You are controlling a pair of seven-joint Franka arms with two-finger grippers.
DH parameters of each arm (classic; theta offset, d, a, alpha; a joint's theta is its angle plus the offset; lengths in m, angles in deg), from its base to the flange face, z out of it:
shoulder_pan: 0 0.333 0 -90
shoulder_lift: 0 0 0 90
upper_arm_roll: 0 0.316 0.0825 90
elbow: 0 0 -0.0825 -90
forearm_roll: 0 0.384 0 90
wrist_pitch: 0 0 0.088 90
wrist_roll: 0 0.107 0 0
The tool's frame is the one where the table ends.
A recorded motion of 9 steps. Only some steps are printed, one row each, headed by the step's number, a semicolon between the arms.
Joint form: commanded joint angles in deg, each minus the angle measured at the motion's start. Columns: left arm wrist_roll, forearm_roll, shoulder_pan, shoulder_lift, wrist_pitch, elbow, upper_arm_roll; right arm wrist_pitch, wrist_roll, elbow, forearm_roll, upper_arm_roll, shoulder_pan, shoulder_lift.
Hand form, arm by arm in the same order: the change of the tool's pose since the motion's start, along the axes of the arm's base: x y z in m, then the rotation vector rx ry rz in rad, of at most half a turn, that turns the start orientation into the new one. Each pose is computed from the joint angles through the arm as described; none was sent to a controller.
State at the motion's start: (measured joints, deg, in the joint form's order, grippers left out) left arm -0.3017 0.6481 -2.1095 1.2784 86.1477 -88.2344 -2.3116; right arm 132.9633 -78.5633 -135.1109 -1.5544 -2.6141 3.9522 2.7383
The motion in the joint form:
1: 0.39 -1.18 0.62 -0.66 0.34 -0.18 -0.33; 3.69 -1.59 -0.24 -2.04 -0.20 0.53 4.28
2: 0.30 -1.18 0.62 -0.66 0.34 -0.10 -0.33; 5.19 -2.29 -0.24 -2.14 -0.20 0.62 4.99
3: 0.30 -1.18 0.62 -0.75 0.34 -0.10 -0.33; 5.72 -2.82 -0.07 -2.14 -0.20 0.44 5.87
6: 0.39 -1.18 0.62 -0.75 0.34 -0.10 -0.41; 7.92 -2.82 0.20 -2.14 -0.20 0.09 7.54
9: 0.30 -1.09 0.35 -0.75 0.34 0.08 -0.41; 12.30 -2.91 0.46 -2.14 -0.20 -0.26 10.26
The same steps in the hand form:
1: -0.0027 0.0006 0.0054 -0.0216 -0.0127 -0.0020; 0.0022 0.0027 -0.0336 -0.0223 0.0150 0.0628
2: -0.0027 0.0006 0.0060 -0.0216 -0.0141 -0.0004; 0.0044 0.0037 -0.0378 -0.0216 0.0016 0.0789
3: -0.0032 0.0006 0.0069 -0.0216 -0.0157 -0.0005; 0.0054 0.0022 -0.0436 -0.0211 0.0052 0.0855
6: -0.0032 -0.0002 0.0069 -0.0217 -0.0157 -0.0034; 0.0093 -0.0005 -0.0535 -0.0207 -0.0087 0.0810
9: -0.0033 -0.0026 0.0084 -0.0203 -0.0189 -0.0066; 0.0152 -0.0029 -0.0697 -0.0195 -0.0420 0.0796

